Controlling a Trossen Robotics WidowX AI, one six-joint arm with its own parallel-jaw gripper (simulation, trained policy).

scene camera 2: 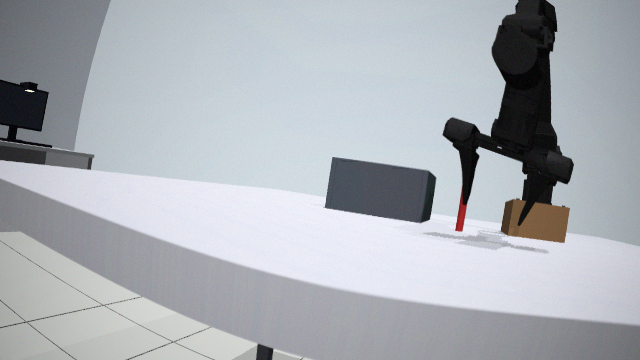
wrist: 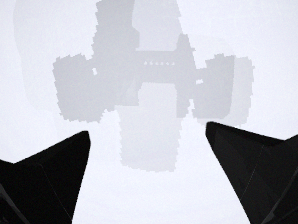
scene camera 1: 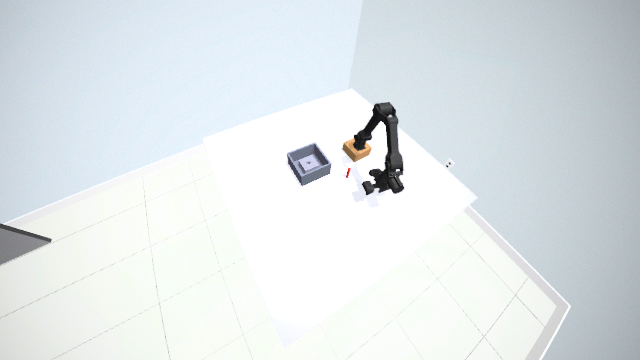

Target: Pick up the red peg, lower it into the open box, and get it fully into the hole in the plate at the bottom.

A grey box shows in scene camera 2 and in scene camera 1; in the wrist view it is out of frame. One and the same spot on the grey box: (scene camera 2: 396, 192) is (scene camera 1: 322, 172).
